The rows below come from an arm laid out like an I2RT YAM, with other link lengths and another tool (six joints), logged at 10 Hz.
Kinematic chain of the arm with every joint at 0, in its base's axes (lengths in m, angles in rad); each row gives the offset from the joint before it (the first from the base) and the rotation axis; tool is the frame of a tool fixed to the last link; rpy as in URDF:
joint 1: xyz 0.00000 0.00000 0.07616 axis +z
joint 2: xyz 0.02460 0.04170 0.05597 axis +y
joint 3: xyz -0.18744 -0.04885 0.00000 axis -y
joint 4: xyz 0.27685 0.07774 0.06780 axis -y
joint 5: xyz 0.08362 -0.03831 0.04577 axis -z
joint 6: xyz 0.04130 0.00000 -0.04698 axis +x
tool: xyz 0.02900 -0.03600 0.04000 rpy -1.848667 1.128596 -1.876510
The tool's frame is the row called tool.
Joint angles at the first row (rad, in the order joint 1, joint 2, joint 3, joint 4, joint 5, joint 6):
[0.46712 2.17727 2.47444 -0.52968 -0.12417 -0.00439]
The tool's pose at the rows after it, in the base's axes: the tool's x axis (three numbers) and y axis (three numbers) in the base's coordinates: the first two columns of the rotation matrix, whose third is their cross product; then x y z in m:
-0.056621 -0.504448 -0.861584 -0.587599 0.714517 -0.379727 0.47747 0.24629 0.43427
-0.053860 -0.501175 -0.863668 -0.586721 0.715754 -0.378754 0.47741 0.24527 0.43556
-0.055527 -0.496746 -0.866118 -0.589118 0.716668 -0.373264 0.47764 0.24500 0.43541
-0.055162 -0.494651 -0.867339 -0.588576 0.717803 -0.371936 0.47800 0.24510 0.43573
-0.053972 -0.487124 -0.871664 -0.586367 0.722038 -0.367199 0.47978 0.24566 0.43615
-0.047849 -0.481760 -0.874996 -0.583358 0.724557 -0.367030 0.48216 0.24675 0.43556
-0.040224 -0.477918 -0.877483 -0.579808 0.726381 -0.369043 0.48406 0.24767 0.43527
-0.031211 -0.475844 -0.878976 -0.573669 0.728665 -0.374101 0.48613 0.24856 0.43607
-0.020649 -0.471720 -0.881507 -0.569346 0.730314 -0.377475 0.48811 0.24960 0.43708
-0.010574 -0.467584 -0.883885 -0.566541 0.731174 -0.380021 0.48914 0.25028 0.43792
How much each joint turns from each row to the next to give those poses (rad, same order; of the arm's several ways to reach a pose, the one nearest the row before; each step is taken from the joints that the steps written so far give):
[-0.00115 -0.01909 -0.02826 0.01490 -0.00077 -0.00038]
[-0.00190 -0.00223 -0.00067 0.00301 -0.00266 0.00153]
[-0.00078 0.00000 0.00002 0.00037 -0.00383 0.00534]
[0.00001 0.00447 0.00668 -0.00031 0.00001 0.00190]
[0.00001 0.01768 0.02346 0.00108 0.00039 0.00687]
[0.00000 0.01629 0.01509 0.01074 0.00000 0.00229]
[0.00000 0.01226 0.01002 0.01216 0.00039 0.00000]
[-0.00001 0.02129 0.02657 0.00578 0.00303 -0.00267]
[0.00000 0.02224 0.02842 0.00642 0.00000 -0.00114]
[0.00001 0.00945 0.00979 0.01110 -0.00151 -0.00077]

